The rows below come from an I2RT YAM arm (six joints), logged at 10 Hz.
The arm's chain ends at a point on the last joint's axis. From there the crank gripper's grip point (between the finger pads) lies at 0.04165 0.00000 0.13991 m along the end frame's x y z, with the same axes.
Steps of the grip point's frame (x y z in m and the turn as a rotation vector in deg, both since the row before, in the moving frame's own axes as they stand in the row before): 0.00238, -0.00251, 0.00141, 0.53, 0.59, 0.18; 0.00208, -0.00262, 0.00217, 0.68, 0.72, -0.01; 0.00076, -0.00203, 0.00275, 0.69, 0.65, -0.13; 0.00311, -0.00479, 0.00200, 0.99, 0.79, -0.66; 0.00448, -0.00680, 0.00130, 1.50, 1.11, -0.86; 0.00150, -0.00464, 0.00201, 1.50, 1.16, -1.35; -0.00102, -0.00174, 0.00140, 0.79, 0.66, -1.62; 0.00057, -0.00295, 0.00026, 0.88, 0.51, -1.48
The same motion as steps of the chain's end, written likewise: 0.00094, -0.00135, 0.00185, 0.53, 0.59, 0.18; 0.00033, -0.00096, 0.00271, 0.68, 0.72, -0.01; -0.00082, -0.00025, 0.00324, 0.69, 0.65, -0.13; 0.00120, -0.00189, 0.00261, 0.99, 0.79, -0.66; 0.00181, -0.00250, 0.00219, 1.50, 1.11, -0.86; -0.00127, 0.00003, 0.00294, 1.50, 1.16, -1.35; -0.00258, 0.00139, 0.00191, 0.79, 0.66, -1.62; -0.00063, 0.00029, 0.00066, 0.88, 0.51, -1.48
